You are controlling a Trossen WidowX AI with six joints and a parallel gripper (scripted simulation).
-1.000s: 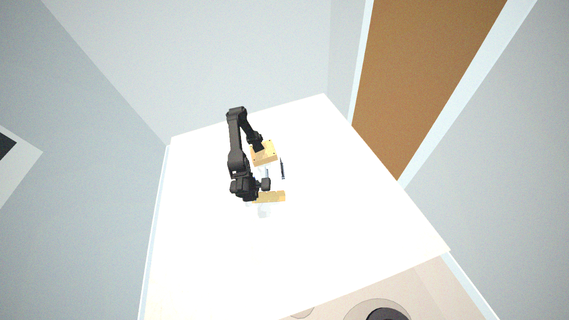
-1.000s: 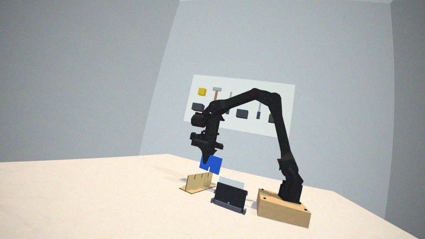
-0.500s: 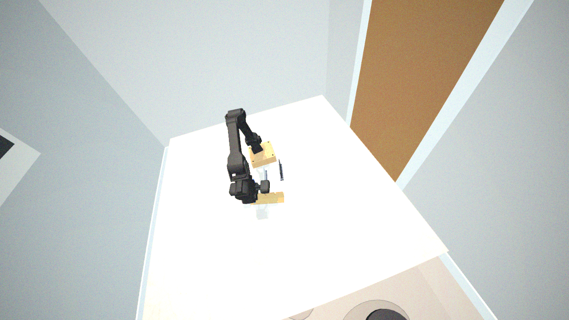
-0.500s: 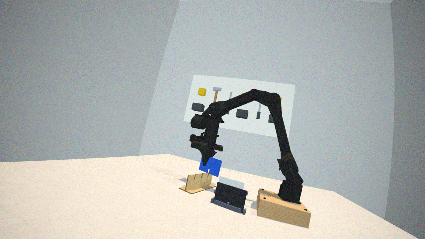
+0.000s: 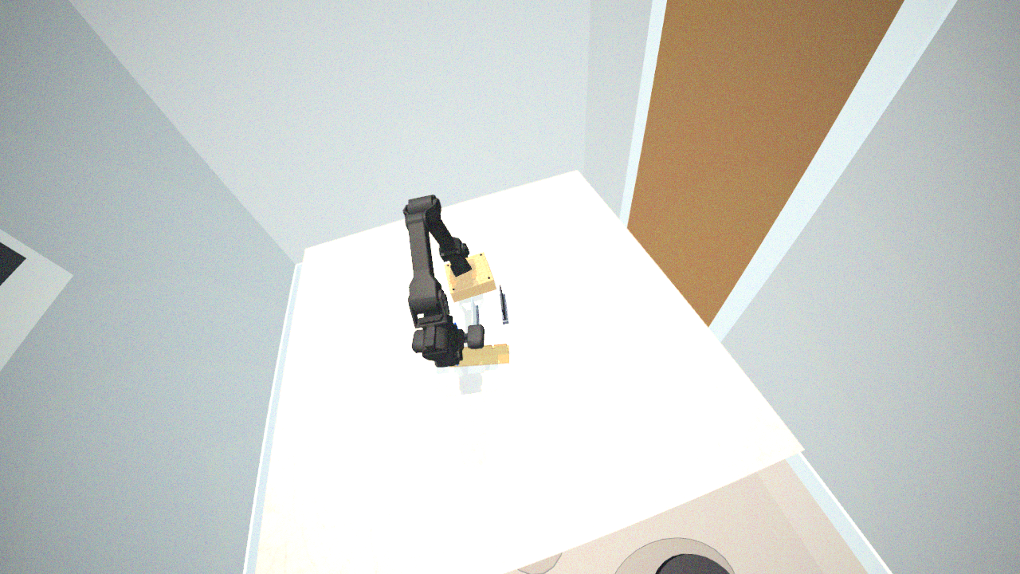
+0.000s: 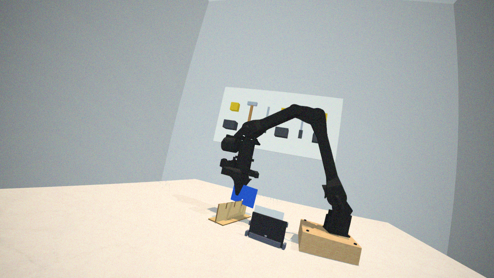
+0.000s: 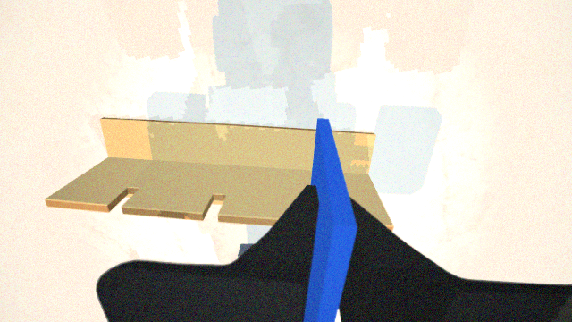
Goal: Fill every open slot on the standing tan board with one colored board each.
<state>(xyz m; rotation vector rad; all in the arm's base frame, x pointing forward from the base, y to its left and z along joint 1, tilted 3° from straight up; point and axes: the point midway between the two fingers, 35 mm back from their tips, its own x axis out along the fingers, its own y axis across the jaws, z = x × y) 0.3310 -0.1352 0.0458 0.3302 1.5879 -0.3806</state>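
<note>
The tan board is 6 cm to the left of my gripper tip and 5 cm below it. Also, from my gripper tip: blue board (2 cm behind, 1 cm to the left); then black board (20 cm to the left, 12 cm behind, 5 cm below).
</note>
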